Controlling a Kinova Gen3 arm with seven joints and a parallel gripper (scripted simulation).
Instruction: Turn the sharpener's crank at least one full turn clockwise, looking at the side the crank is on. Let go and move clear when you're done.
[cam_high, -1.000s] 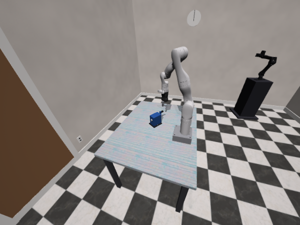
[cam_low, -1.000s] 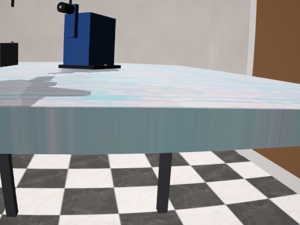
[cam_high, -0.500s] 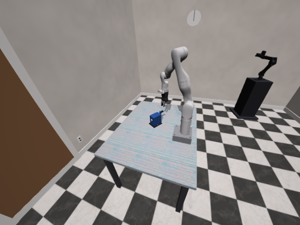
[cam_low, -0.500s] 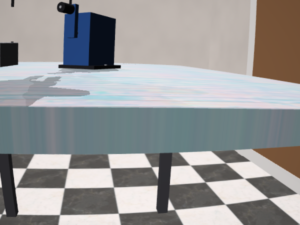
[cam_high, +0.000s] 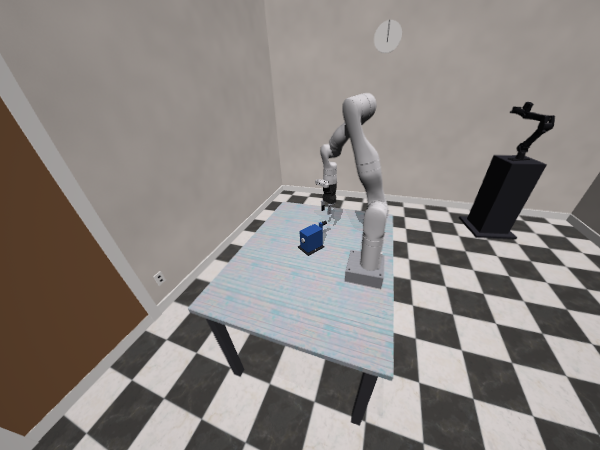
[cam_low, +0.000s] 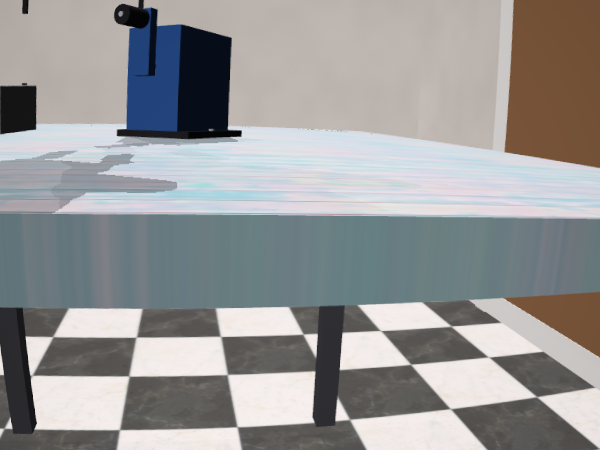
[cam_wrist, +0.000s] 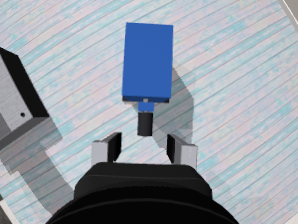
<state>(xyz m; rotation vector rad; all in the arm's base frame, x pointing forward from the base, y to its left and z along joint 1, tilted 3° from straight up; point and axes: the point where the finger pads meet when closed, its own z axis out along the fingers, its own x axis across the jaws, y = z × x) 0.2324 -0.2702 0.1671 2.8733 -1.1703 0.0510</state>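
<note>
The black handle is 90 mm below my hand, 10 mm to the left of it and 10 mm ahead of it. Round my hand: crank: 90 mm below, 20 mm to the left, 20 mm ahead.
</note>
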